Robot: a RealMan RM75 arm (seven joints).
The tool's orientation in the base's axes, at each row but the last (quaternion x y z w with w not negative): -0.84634 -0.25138 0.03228 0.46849; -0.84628 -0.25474 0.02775 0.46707; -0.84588 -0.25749 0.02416 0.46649; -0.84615 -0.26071 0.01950 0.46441; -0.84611 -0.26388 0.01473 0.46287; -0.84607 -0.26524 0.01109 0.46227; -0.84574 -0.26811 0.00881 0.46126; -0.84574 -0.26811 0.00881 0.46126; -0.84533 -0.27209 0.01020 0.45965
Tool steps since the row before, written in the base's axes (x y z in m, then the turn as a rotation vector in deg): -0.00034 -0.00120 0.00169 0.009 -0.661 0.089; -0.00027 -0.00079 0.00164 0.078 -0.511 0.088; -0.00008 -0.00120 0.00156 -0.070 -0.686 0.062; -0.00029 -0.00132 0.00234 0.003 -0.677 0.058; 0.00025 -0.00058 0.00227 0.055 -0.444 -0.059; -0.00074 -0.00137 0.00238 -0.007 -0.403 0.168; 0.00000 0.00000 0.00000 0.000 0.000 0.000; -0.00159 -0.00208 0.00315 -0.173 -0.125 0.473; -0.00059 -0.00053 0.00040 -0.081 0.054 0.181
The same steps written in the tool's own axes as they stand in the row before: -0.00054 -0.00098 -0.00178 -0.277 0.219 -0.566; -0.00028 -0.00109 -0.00146 -0.149 0.183 -0.468; -0.00031 -0.00076 -0.00179 -0.363 0.218 -0.548; -0.00037 -0.00141 -0.00227 -0.296 0.248 -0.559; 0.00045 -0.00144 -0.00181 -0.170 0.262 -0.325; -0.00073 -0.00161 -0.00223 -0.153 0.039 -0.407; 0.00000 0.00000 0.00000 0.000 0.000 0.000; -0.00159 -0.00228 -0.00301 -0.096 -0.394 -0.323; -0.00066 -0.00035 -0.00048 -0.001 -0.201 -0.041
